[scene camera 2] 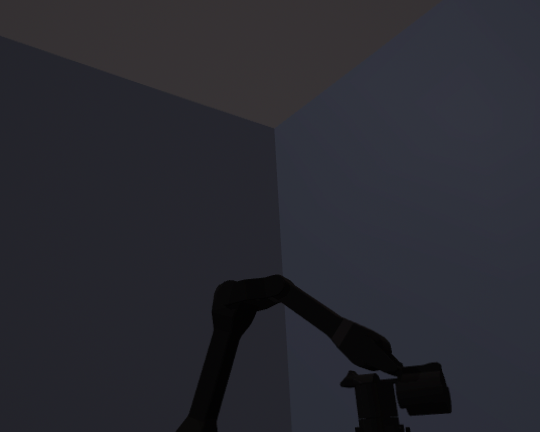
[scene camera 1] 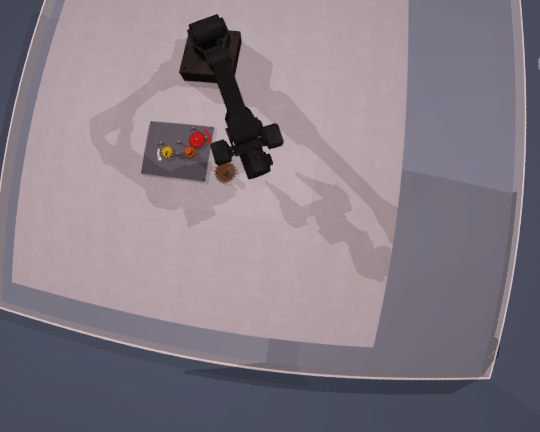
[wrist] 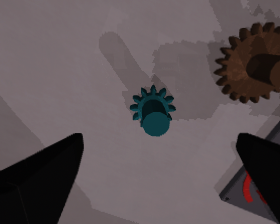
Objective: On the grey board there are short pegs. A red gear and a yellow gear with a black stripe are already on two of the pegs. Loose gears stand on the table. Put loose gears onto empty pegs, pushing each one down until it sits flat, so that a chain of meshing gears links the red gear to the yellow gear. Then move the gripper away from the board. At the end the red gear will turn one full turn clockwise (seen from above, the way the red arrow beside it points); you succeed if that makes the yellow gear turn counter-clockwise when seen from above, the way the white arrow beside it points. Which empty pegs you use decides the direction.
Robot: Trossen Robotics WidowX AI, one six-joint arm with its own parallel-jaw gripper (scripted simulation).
Observation:
My gripper (scene camera 1: pixel 248 149) is open, holding nothing.
My gripper shows as well in the wrist view (wrist: pixel 160 140).

